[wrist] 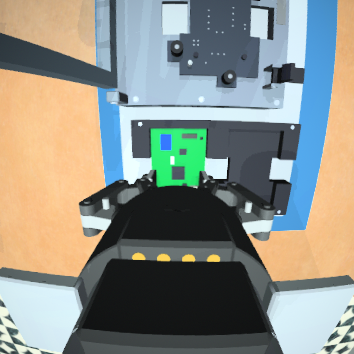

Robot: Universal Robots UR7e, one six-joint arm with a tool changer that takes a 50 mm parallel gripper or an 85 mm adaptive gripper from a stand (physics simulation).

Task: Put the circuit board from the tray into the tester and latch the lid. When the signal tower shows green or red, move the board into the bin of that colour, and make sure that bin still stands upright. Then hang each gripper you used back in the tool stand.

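Frame: origin at the arm's base, x left, y up, z ahead, level; millimetres.
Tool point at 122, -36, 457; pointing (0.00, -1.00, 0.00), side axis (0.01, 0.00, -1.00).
Note:
Offsets run from my tool point to a thing's top centre, as dx, dy, dz. "spot": to the spot under its first point.
The green circuit board @[+1, -225, -1] [178,146] lies flat in the left pocket of the dark tray @[spot: -44, -224, -51] [217,137]. My gripper [177,176] is partly open above the near part of the board, one fingertip near each side edge in view, with nothing held. The gripper's body hides the near end of the board. The tester @[spot: -101, -192, +28] [150,85] is the grey unit beyond the tray, with a dark board nest in its middle. Its lid frame @[spot: -129, -152, +54] [113,45] stands open at the left and its black latch @[-112, -147, -106] [289,73] is at the right. The signal tower, bins and tool stand do not show.
The tray's right pocket @[spot: -26, -234, -105] [254,150] holds no board. Two black knobs [176,48] [229,77] stand up on the tester's nest. A dark bar @[spot: -100, -79, +67] [50,60] reaches in from the left to the lid. A blue border [320,100] runs around the white base.

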